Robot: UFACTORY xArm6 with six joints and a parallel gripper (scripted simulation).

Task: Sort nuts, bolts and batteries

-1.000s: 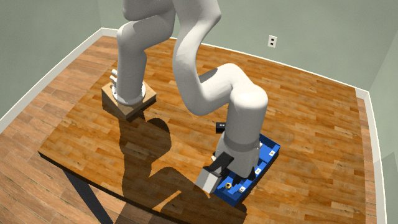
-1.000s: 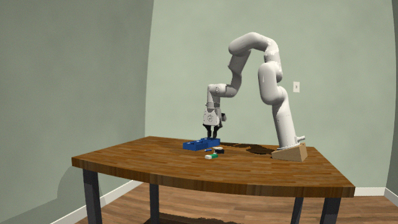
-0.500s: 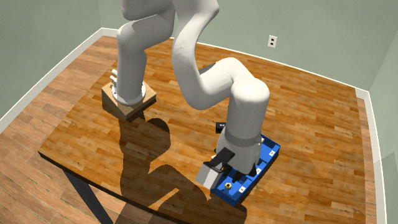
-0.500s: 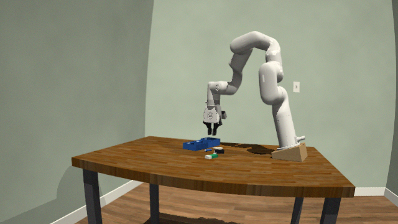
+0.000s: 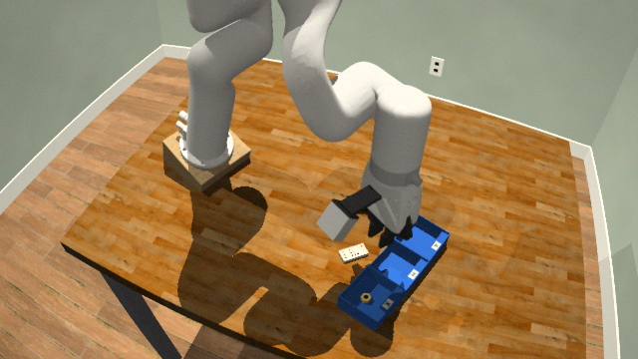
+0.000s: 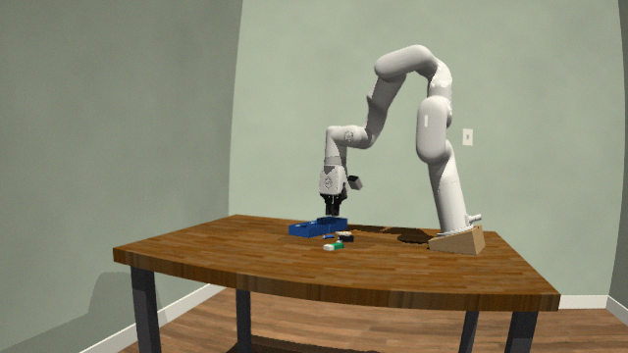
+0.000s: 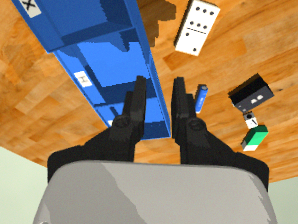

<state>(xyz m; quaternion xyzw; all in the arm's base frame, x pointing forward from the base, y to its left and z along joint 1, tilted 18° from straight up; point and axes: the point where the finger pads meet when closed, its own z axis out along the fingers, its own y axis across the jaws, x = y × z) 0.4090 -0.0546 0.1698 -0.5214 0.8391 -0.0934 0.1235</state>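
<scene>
The blue battery lies 2 cm behind my hand, 9 cm to the left of it and 8 cm below it. The rest, counted from my hand: brass nut (2 cm ahead, 9 cm to the right, 7 cm below); then blue bin (5 cm ahead, 1 cm to the right, 7 cm below); then white domino (4 cm behind, 1 cm to the right, 8 cm below).
</scene>
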